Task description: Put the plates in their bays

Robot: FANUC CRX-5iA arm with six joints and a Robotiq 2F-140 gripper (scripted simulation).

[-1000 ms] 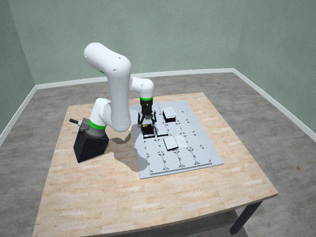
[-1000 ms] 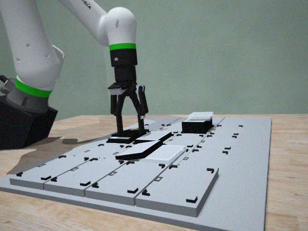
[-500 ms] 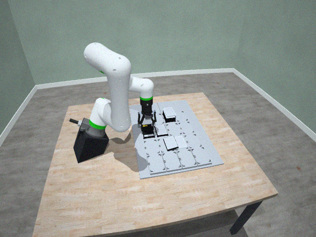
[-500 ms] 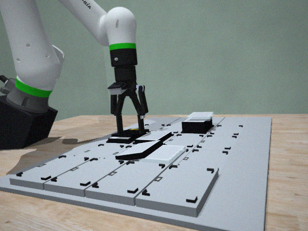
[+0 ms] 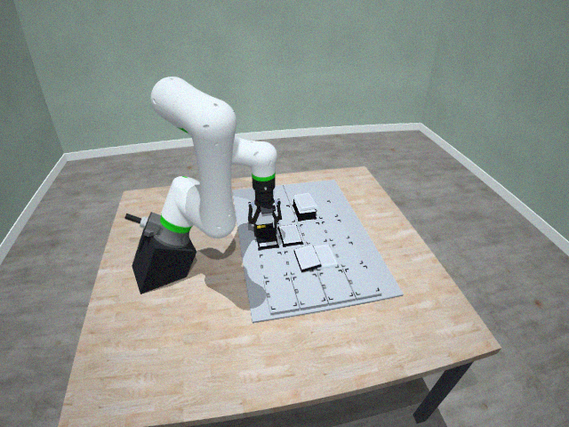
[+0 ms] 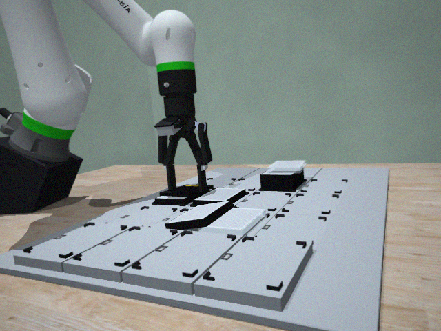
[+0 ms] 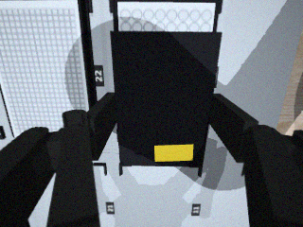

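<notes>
Right now my hand is 2 cm above the black culture plate lid. From my hand the other things lie so: flat white plate (24 cm ahead, 16 cm to the right, 3 cm below); black deep-well block (19 cm ahead, 17 cm to the left, 2 cm below).
</notes>
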